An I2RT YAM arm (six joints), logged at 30 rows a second.
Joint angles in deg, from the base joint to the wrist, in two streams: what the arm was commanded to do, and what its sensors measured. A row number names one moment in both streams.
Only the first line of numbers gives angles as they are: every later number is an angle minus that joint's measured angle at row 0.
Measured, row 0:
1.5 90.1 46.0 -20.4 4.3 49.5
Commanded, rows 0 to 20:
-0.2 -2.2 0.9 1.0 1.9 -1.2
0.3 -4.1 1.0 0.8 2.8 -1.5
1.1 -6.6 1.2 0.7 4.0 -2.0
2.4 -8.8 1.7 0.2 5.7 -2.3
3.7 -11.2 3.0 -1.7 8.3 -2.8
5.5 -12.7 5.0 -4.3 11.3 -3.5
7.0 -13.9 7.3 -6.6 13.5 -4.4
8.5 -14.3 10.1 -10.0 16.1 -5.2
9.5 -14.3 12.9 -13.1 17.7 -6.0
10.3 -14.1 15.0 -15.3 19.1 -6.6
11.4 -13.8 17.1 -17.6 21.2 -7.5
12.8 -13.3 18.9 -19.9 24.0 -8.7
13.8 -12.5 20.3 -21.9 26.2 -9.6
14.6 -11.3 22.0 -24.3 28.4 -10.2
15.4 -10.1 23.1 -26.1 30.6 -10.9
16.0 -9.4 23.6 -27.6 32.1 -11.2
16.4 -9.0 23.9 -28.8 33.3 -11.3
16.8 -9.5 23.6 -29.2 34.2 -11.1
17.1 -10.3 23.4 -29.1 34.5 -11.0
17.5 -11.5 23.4 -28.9 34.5 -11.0
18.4 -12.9 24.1 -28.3 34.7 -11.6
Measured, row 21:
17.2 -10.4 23.2 -24.7 29.2 -10.0
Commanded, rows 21 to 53:
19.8 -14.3 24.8 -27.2 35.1 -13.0
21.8 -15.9 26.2 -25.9 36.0 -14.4
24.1 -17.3 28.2 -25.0 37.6 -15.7
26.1 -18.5 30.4 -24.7 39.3 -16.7
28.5 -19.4 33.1 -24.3 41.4 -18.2
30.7 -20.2 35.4 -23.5 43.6 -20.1
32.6 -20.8 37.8 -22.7 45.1 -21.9
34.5 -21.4 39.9 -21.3 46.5 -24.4
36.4 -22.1 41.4 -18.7 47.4 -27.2
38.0 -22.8 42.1 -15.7 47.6 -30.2
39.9 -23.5 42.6 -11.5 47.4 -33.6
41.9 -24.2 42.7 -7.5 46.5 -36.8
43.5 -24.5 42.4 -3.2 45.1 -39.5
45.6 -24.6 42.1 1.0 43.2 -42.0
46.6 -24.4 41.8 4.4 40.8 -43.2
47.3 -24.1 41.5 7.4 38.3 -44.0
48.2 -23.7 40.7 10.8 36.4 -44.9
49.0 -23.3 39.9 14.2 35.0 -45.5
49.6 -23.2 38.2 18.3 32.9 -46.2
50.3 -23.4 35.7 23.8 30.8 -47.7
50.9 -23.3 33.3 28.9 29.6 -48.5
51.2 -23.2 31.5 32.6 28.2 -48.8
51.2 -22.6 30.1 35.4 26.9 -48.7
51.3 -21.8 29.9 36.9 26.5 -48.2
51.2 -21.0 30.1 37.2 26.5 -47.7
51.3 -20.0 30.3 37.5 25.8 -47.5
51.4 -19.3 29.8 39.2 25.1 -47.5
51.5 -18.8 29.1 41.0 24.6 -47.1
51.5 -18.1 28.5 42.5 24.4 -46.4
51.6 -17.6 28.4 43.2 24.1 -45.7
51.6 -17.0 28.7 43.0 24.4 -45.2
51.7 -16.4 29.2 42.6 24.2 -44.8
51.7 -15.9 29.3 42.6 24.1 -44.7
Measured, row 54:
51.2 -16.1 28.2 36.6 25.9 -45.7
